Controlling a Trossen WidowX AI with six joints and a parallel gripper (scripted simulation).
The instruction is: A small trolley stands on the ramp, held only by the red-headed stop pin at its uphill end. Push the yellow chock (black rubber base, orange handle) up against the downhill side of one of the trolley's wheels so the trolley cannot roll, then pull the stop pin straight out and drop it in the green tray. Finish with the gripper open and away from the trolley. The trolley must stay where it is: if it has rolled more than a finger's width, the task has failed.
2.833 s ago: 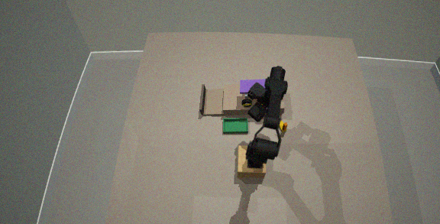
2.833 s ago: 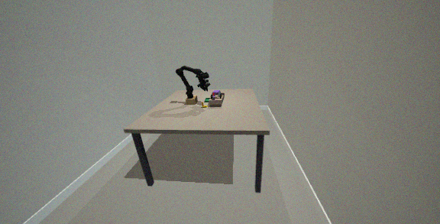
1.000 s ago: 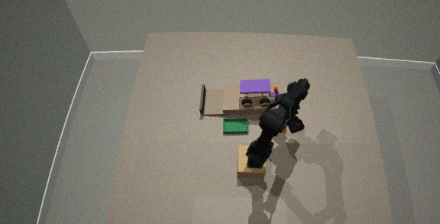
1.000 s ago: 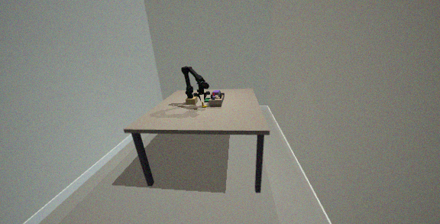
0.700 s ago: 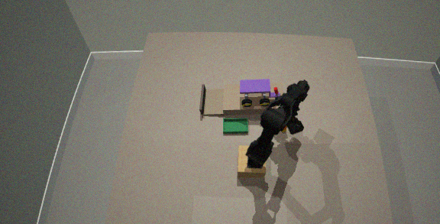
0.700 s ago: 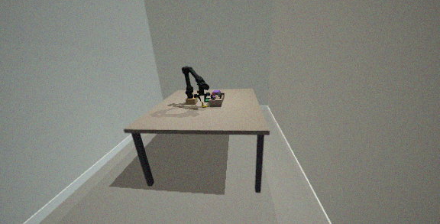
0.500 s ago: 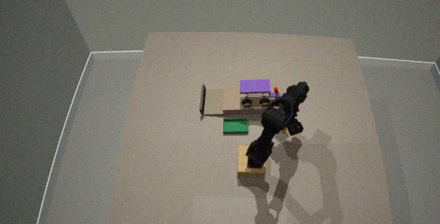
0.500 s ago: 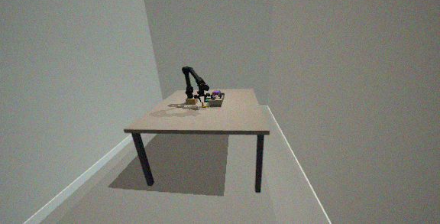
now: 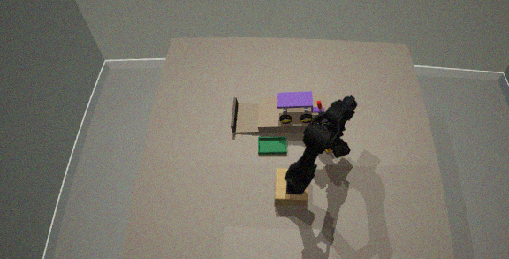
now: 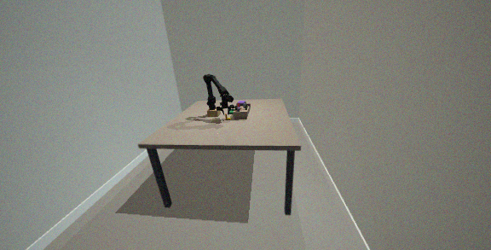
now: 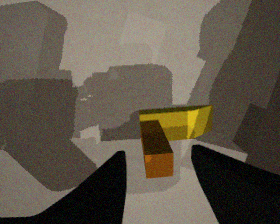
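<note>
My gripper tip is 30 mm above the yellow chock, 20 mm short of it and 10 mm to the right of it. Also, from my gripper tip: red-headed stop pin 130 mm ahead, 70 mm above, 50 mm to the left; green tray 230 mm to the left, 60 mm below, 10 mm ahead; purple-topped trolley 150 mm to the left, 140 mm ahead, 60 mm above.
</note>
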